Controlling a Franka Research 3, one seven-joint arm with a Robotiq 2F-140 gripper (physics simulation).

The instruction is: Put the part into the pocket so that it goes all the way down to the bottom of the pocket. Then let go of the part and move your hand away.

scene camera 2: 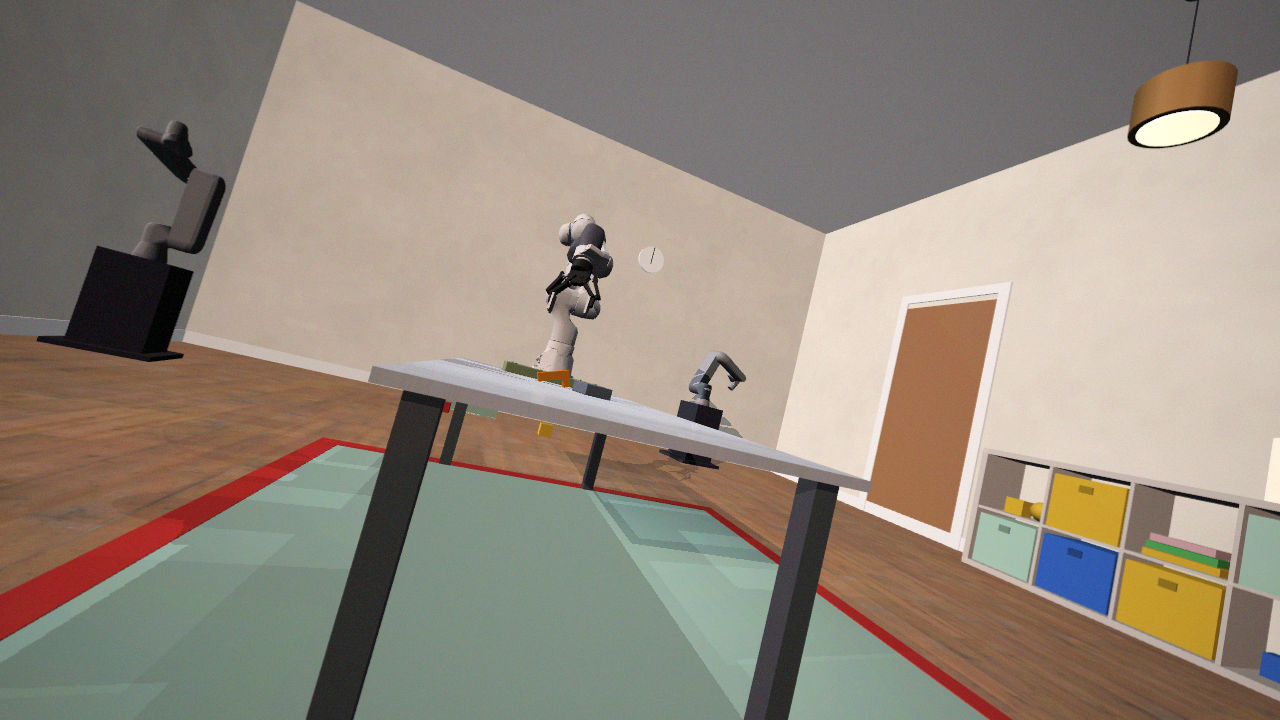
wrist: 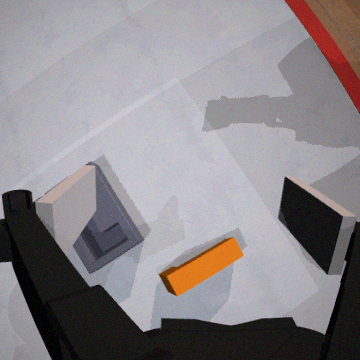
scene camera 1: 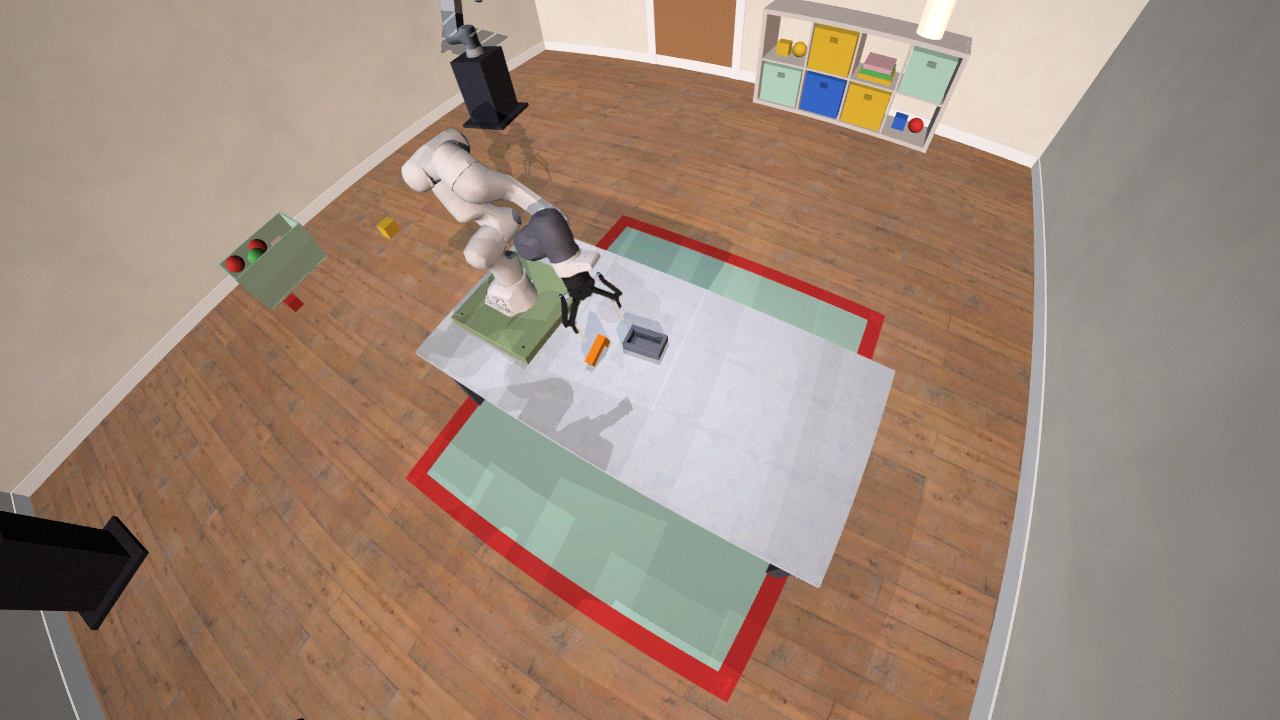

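Note:
The orange part (scene camera 1: 597,350) (scene camera 2: 554,375) (wrist: 205,267) rests on the table beside the pocket block, apart from it. In scene camera 2 it looks like a bar with a leg reaching down at one end. The grey pocket block (scene camera 1: 642,354) (scene camera 2: 592,390) (wrist: 116,256) stands on the table, open at the top, with raised ridges inside. In the wrist view the left finger pad hides part of it. My gripper (scene camera 1: 601,325) (scene camera 2: 573,306) (wrist: 190,193) is open wide and empty, raised well above the part and the pocket block.
The pale table (scene camera 1: 760,429) (scene camera 2: 501,399) carries the arm's green base plate (scene camera 1: 487,331) on the side away from its long free stretch. A green rug with a red border (scene camera 1: 572,594) lies under the table. A shelf unit and other robot arms on black stands are far off.

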